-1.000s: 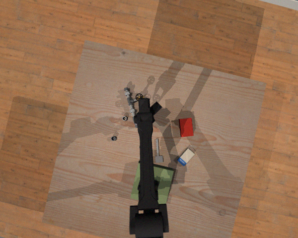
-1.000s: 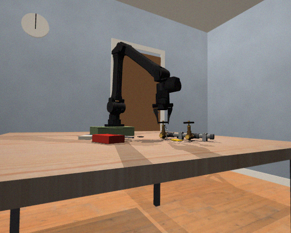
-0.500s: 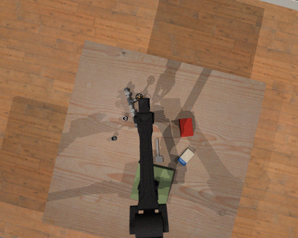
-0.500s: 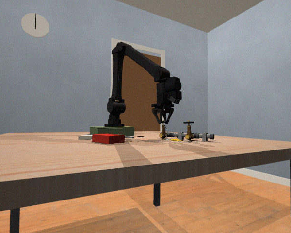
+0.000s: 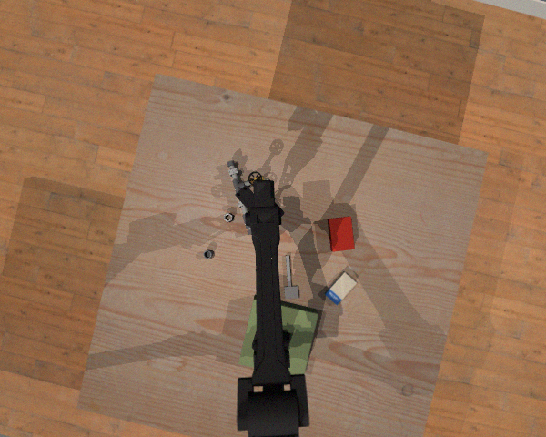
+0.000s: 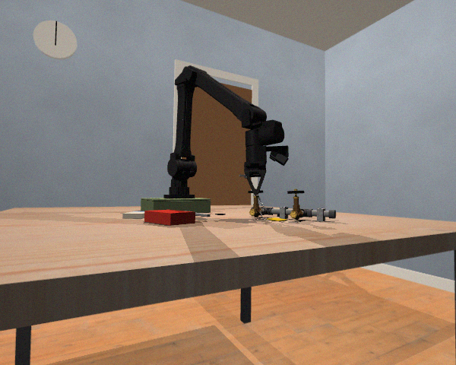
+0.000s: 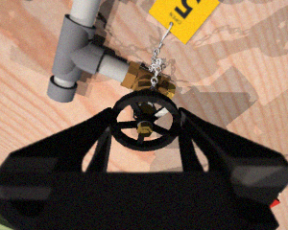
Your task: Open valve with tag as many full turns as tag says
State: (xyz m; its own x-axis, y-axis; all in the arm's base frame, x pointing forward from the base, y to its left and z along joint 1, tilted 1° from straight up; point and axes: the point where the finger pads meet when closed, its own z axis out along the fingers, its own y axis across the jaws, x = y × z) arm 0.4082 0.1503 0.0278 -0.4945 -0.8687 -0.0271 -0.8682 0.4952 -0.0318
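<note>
The yellow tag is 8 cm below my hand, 6 cm ahead of it and 4 cm to the left of it. Also, from my hand: grey tool 20 cm behind, 16 cm to the right, 8 cm below; red block 28 cm to the right, 7 cm below, 2 cm ahead.
</note>
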